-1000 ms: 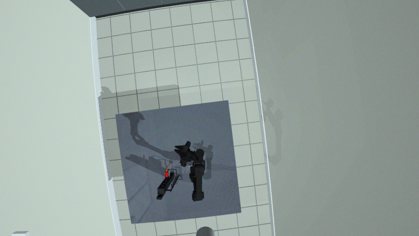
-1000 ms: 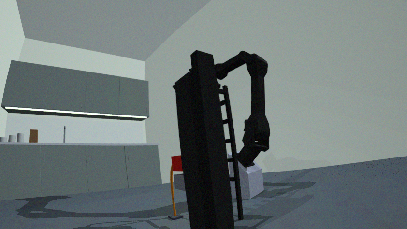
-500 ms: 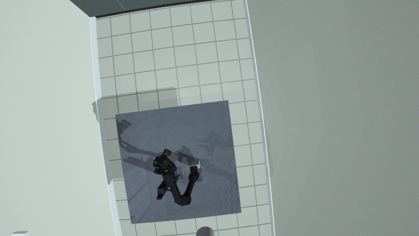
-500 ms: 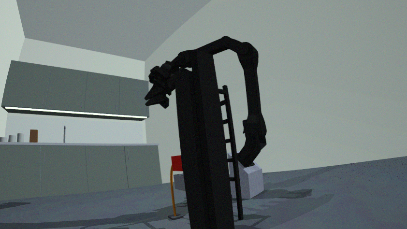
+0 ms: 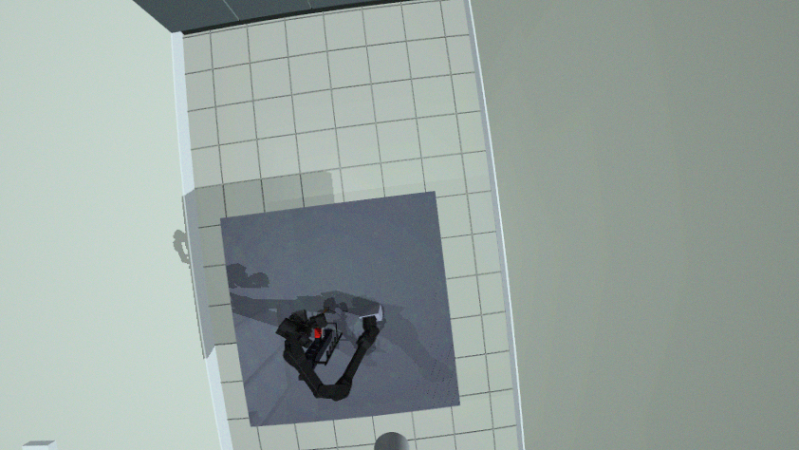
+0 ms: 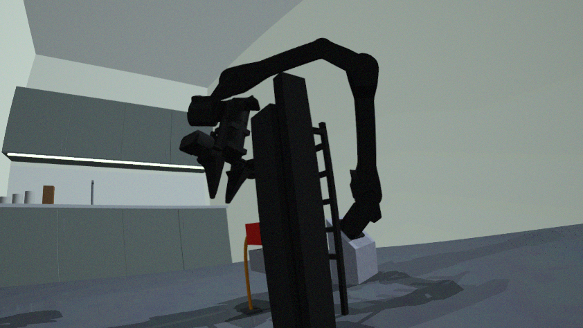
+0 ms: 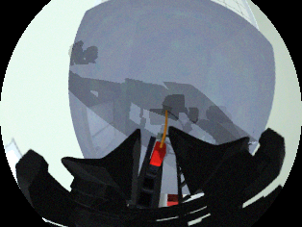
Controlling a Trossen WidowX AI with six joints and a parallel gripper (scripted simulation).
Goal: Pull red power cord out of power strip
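My gripper tip is 10 mm past the red plug, 110 mm to the right of it and 50 mm above it. From my gripper tip the other things lie so: black power strip (180 mm to the left, 60 mm below); then black ladder-like rack (90 mm behind, 190 mm to the left, 60 mm below).
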